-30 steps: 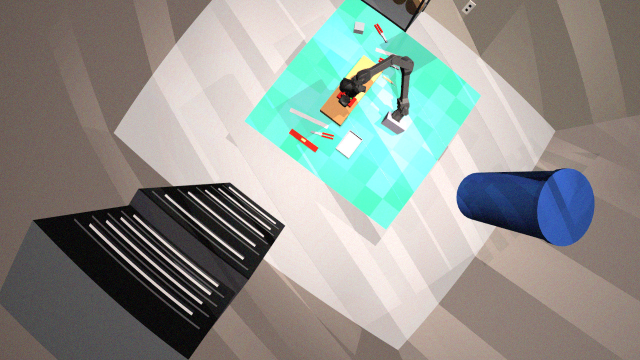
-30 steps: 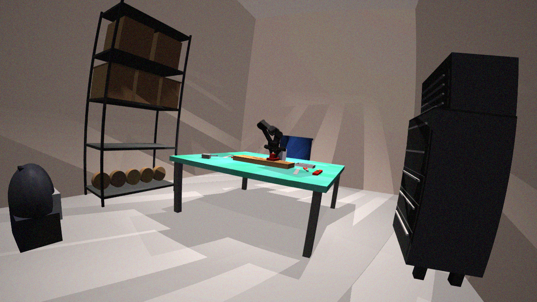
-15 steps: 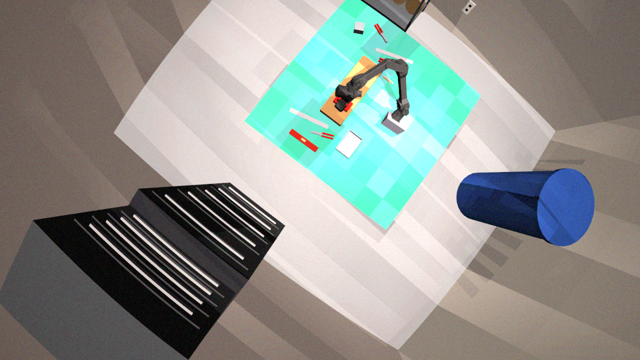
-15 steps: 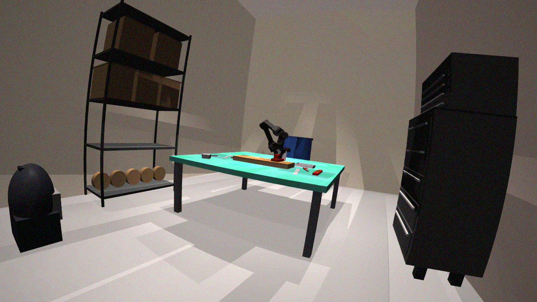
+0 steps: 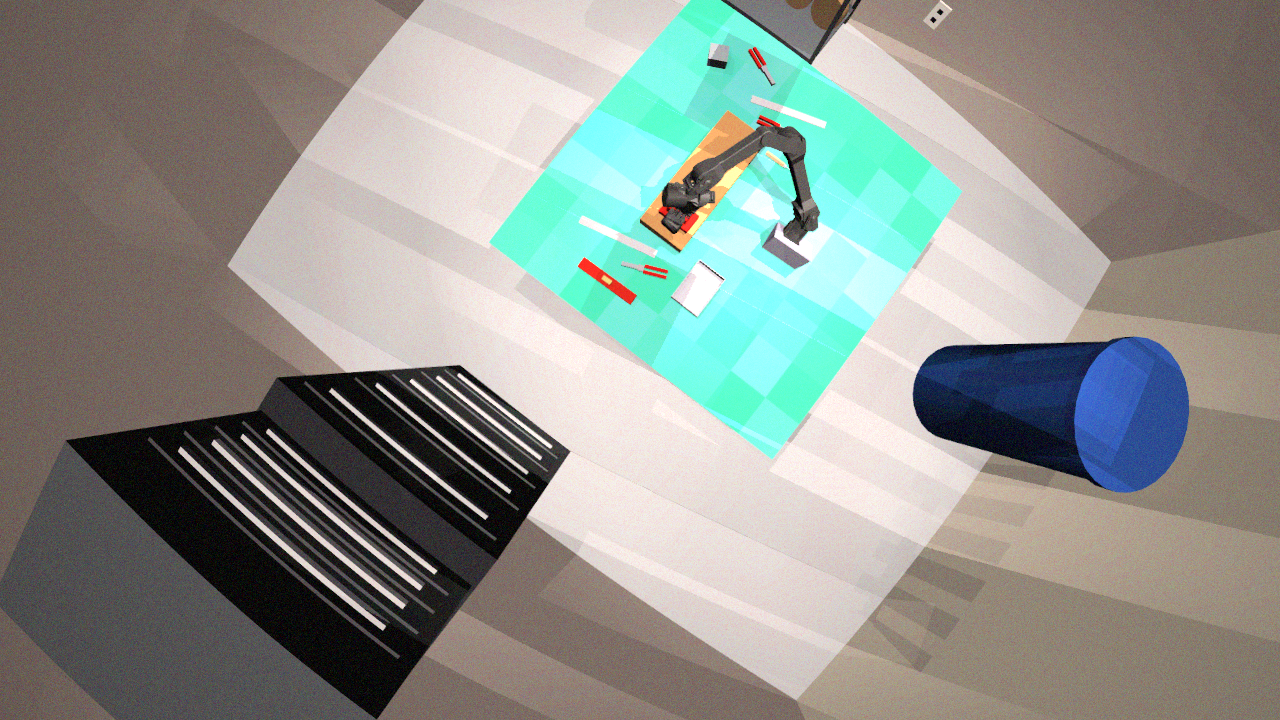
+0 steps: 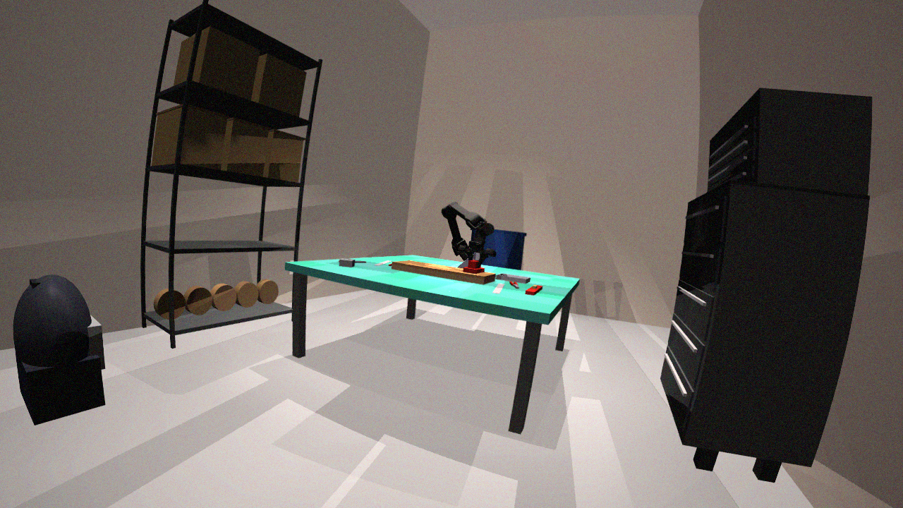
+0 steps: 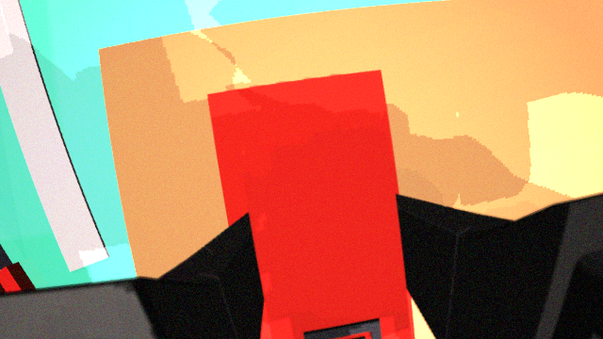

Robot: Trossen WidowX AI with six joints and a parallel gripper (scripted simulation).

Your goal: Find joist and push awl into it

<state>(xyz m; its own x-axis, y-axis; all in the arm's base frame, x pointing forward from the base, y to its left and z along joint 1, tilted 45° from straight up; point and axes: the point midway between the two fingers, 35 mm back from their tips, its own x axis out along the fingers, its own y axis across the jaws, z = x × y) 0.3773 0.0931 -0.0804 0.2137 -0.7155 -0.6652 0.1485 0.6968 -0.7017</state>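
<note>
Right now the white tray is 19 cm behind my gripper tip, 18 cm to the left of it and 5 cm below it. From my gripper tip the other things lie so: awl (24 cm behind, 38 cm to the right, 6 cm below); then red stud finder (2 cm behind, 2 cm above); then red level (10 cm ahead, 32 cm to the left, 5 cm below).
</note>
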